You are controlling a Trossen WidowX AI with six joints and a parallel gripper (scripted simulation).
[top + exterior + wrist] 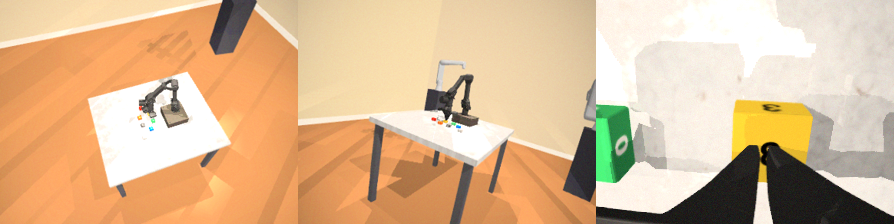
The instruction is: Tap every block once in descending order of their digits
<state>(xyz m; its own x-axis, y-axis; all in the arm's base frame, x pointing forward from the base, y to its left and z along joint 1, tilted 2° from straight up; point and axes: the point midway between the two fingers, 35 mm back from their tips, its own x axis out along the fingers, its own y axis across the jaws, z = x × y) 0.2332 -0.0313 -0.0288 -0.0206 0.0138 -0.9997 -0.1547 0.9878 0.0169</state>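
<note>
Now: the yellow block 1 cm below my gripper tip. The rest, counted from my gripper tip: red block: 8 cm to the right, 7 cm ahead, 1 cm below; orange block: 10 cm ahead, 2 cm to the left, 1 cm below; green block: 8 cm to the left, 2 cm behind, 1 cm below.
</note>
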